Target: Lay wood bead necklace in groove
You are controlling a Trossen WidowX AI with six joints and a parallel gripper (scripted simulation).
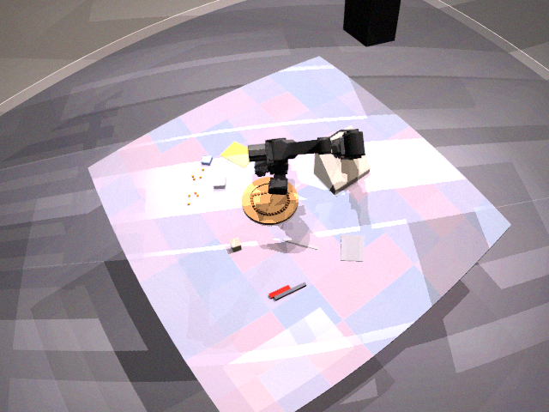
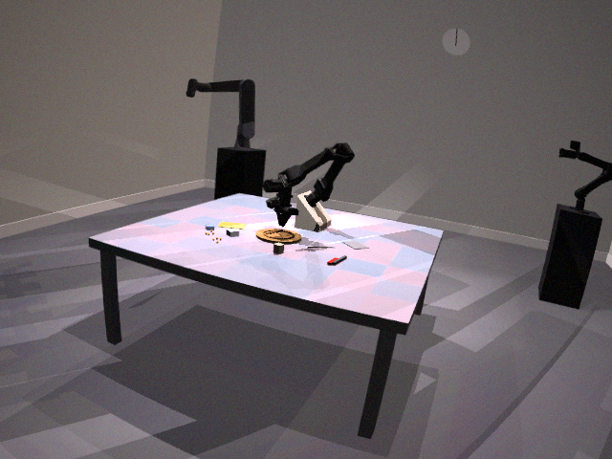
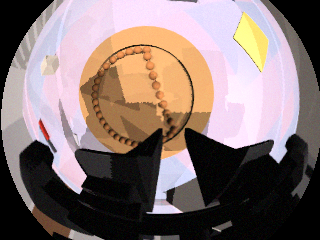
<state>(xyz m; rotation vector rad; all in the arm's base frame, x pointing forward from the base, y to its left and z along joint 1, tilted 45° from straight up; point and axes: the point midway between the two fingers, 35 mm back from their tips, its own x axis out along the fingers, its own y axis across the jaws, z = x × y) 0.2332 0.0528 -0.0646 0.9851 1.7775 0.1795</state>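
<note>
Now: the round bead board 50 mm ahead of my gripper tip, 20 mm to the left of it and 30 mm below it. The rest, counted from my gripper tip: white block: 180 mm ahead, 140 mm to the right, 30 mm below; thin rod: 40 mm ahead, 220 mm to the left, 40 mm below; yellow sheet: 50 mm ahead, 240 mm to the right, 40 mm below.
</note>
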